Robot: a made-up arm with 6 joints. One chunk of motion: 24 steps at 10 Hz.
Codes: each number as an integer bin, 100 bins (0 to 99) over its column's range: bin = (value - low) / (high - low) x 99, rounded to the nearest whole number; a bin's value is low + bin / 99 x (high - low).
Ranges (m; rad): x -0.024..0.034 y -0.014..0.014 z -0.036..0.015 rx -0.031..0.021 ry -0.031..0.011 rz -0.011..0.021
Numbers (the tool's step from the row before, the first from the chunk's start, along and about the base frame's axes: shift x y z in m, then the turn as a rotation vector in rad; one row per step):
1: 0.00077 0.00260 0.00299 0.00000 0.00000 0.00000
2: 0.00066 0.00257 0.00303 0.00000 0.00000 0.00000
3: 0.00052 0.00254 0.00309 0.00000 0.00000 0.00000
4: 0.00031 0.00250 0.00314 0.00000 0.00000 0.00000
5: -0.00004 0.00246 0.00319 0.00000 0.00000 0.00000
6: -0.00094 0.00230 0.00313 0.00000 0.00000 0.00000
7: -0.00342 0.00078 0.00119 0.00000 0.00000 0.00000
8: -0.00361 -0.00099 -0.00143 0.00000 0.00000 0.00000
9: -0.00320 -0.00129 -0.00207 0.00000 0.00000 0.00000
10: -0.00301 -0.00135 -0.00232 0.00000 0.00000 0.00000
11: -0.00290 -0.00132 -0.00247 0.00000 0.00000 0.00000
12: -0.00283 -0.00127 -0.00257 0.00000 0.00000 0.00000
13: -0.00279 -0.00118 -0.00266 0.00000 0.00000 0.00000
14: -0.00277 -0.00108 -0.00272 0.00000 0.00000 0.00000
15: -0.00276 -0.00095 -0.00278 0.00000 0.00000 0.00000
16: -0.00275 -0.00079 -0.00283 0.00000 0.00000 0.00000
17: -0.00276 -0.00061 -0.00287 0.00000 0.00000 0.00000
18: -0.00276 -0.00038 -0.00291 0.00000 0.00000 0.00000
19: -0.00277 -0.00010 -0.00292 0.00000 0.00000 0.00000
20: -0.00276 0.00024 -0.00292 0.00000 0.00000 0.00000
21: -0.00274 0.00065 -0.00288 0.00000 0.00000 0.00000
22: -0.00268 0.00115 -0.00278 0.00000 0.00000 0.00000
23: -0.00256 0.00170 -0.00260 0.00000 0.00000 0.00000
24: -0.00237 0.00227 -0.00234 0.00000 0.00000 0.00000
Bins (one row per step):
1: 42 59 76 59 73 34
2: 42 59 76 59 73 34
3: 42 58 76 59 73 34
4: 41 58 76 59 73 34
5: 41 58 76 59 73 34
6: 39 58 76 59 73 34
7: 35 52 72 59 73 34
8: 35 46 67 59 73 34
9: 36 45 66 59 73 34
10: 36 45 65 59 73 34
11: 36 45 65 59 73 34
12: 36 45 65 59 73 34
13: 36 45 65 59 73 34
14: 36 46 65 59 73 34
15: 36 46 64 59 73 34
16: 36 47 64 59 73 34
17: 36 47 64 59 73 34
18: 36 48 64 59 73 34
19: 36 49 64 59 73 34
20: 36 50 64 59 73 34
21: 36 52 64 59 73 34
22: 36 54 64 59 73 34
23: 37 56 65 59 73 34
24: 37 58 65 59 73 34

